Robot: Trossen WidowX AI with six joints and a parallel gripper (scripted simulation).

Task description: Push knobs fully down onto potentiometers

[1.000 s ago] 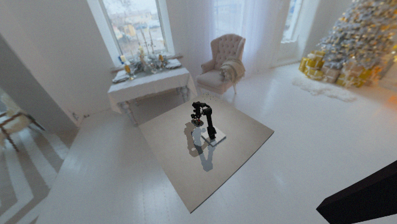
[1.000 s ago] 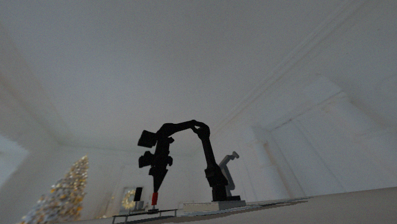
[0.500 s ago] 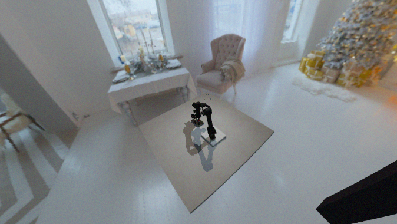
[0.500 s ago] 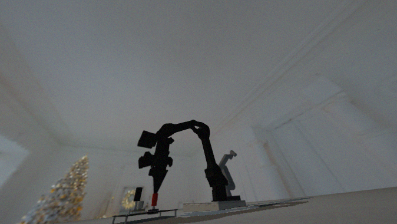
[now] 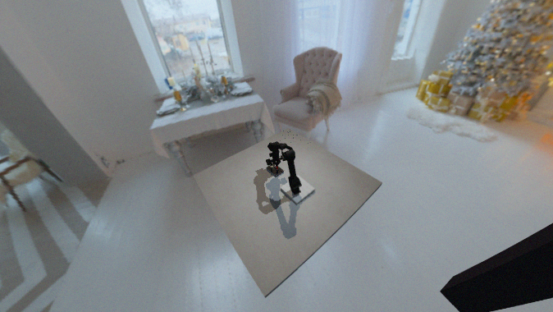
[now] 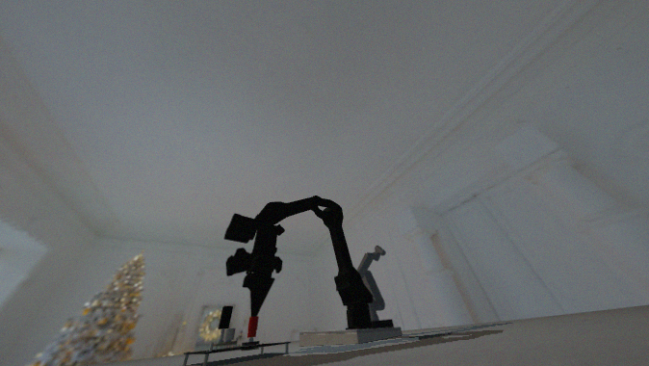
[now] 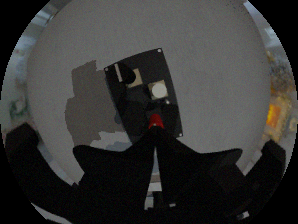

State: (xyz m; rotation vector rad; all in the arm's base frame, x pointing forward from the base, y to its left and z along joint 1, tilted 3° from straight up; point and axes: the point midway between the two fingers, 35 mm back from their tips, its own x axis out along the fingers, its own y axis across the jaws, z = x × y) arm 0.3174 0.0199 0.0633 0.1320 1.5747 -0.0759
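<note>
Now: gripper tip 1 cm above the red knob. The rest, counted from my gripper tip: black knob: 6 cm ahead, 3 cm to the left.
</note>
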